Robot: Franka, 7 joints.
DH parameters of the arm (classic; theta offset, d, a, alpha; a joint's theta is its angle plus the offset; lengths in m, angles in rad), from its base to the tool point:
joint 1: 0 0.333 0 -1.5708
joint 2: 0 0 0 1.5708
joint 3: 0 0.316 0.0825 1.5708
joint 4: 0 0 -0.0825 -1.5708
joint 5: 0 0.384 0 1.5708
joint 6: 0 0 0.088 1.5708
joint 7: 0 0.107 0 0
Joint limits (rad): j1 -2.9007..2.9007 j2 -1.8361..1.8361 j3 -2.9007..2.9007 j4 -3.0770..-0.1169 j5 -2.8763..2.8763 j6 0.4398..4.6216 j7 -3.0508..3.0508
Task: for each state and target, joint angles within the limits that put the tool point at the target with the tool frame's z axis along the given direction. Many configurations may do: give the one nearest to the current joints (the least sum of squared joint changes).
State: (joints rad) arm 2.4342 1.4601 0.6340 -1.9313 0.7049 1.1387 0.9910
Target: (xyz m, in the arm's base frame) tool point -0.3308 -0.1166 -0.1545 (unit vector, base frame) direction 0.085 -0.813 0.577
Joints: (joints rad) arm 2.4811 1.7090 0.4130 -1.7136 0.8382 1.4485 0.9910
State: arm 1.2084 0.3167 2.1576 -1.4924 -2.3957 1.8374 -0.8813
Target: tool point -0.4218 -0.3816 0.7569 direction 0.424 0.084 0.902
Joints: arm 1.7200 -0.4055 1.8966 -1.6158 -2.8763 0.9702 -0.8813
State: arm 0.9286 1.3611 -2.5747 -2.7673 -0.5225 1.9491 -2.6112
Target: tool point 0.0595 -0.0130 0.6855 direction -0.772 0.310 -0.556
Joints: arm 0.7093 1.7387 -2.8104 -2.4076 -0.5579 1.2277 -2.6112
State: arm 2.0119 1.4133 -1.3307 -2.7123 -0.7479 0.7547 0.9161
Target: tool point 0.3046 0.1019 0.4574 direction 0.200 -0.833 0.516
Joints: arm 2.5631 1.1191 -1.9908 -2.7701 -1.2117 1.7991 0.9161
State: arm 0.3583 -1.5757 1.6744 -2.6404 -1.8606 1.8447 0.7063
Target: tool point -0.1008 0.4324 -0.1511 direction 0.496 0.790 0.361
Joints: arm -0.1767 -1.8004 2.4854 -1.7524 -1.1716 1.9641 0.7063
